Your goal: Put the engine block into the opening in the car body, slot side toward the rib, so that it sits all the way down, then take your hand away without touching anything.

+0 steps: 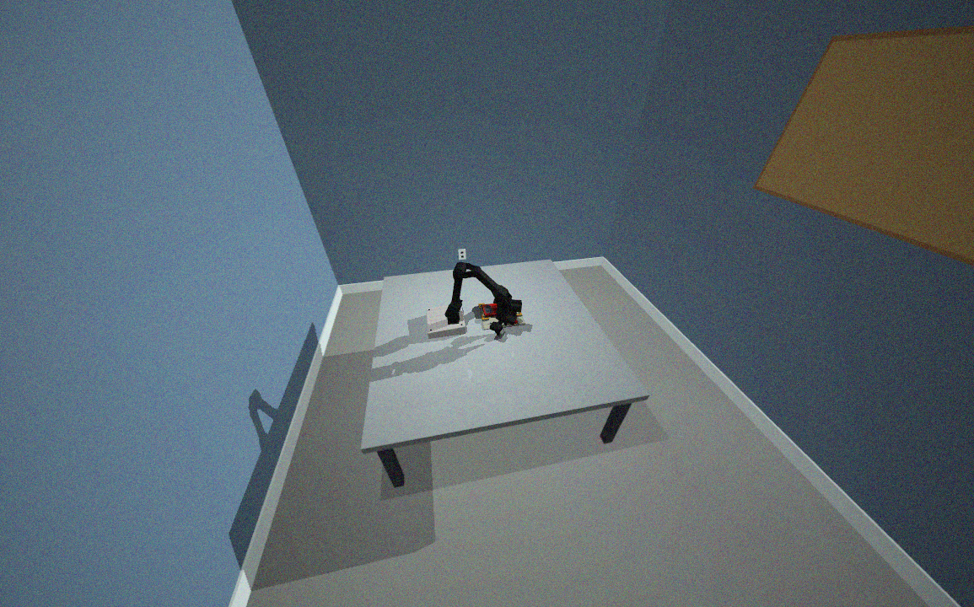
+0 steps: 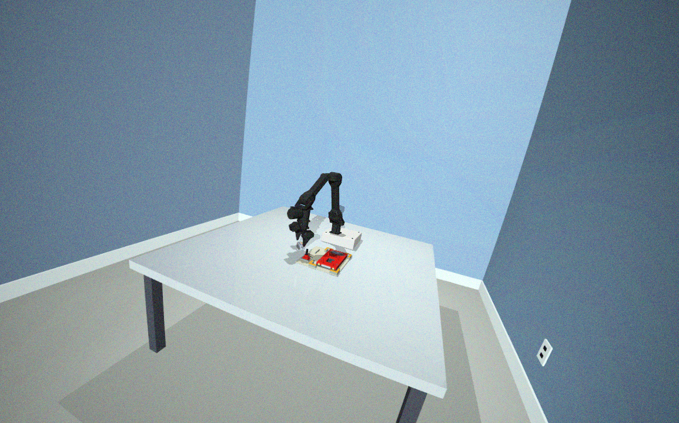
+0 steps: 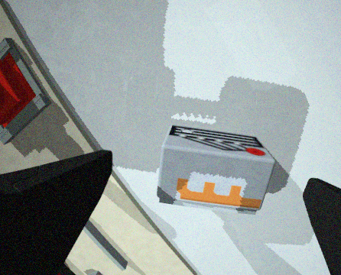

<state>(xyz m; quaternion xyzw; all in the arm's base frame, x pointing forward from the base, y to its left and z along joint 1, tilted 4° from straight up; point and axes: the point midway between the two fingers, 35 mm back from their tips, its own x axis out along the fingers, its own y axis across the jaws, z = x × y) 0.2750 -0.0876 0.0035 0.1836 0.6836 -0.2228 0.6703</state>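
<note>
Right now my gripper tip is 20 mm above the engine block and 10 mm past it.
</note>
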